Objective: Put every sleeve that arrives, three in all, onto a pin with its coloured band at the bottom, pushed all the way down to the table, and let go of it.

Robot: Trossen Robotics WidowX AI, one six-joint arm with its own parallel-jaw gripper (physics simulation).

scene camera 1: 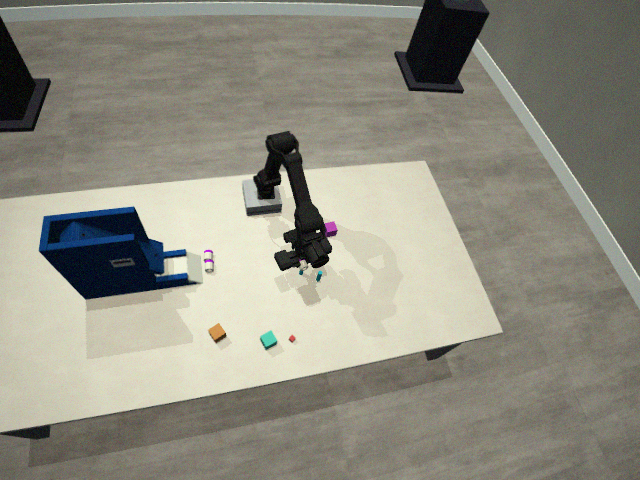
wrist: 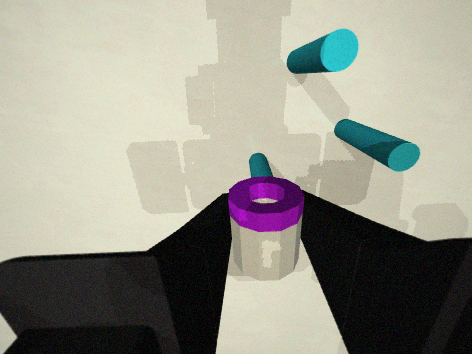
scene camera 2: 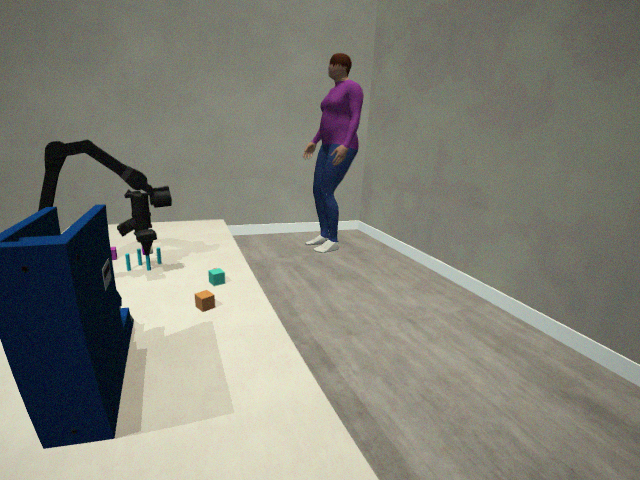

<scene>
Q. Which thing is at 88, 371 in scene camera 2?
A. A blue feeder.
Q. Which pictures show my gripper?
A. Scene camera 1, the wrist view and scene camera 2: all of them.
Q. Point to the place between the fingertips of my gripper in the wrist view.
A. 261, 200
</scene>
